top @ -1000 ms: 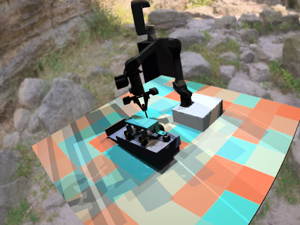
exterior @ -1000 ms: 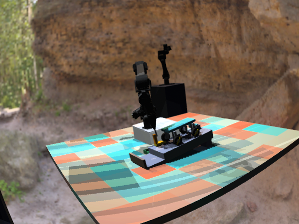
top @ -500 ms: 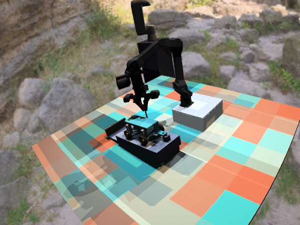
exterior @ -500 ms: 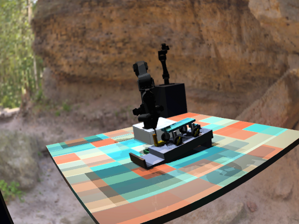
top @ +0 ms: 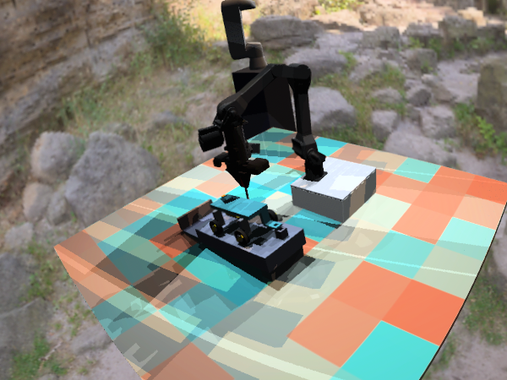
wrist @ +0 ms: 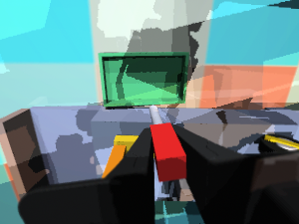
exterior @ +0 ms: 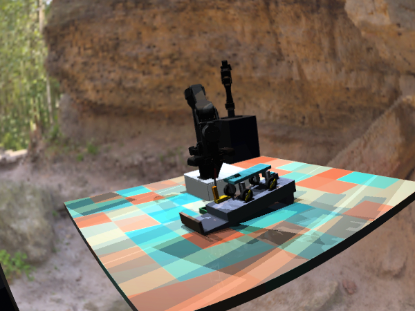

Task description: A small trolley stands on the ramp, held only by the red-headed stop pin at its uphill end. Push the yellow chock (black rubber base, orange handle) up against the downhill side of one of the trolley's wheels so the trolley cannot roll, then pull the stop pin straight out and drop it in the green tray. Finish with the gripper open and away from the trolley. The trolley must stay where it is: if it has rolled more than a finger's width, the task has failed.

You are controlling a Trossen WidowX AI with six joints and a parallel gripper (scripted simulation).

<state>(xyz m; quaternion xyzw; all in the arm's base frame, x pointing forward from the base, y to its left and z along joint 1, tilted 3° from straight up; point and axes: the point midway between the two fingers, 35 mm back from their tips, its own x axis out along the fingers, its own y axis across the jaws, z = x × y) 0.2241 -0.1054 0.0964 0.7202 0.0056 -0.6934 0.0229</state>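
Right now the green tray is 140 mm below my gripper tip and 10 mm behind it. The rest, counted from my gripper tip: trolley 110 mm ahead, 80 mm to the left, 20 mm below; then yellow chock 60 mm ahead, 50 mm below, 20 mm to the right; then red-headed stop pin right at my gripper tip.
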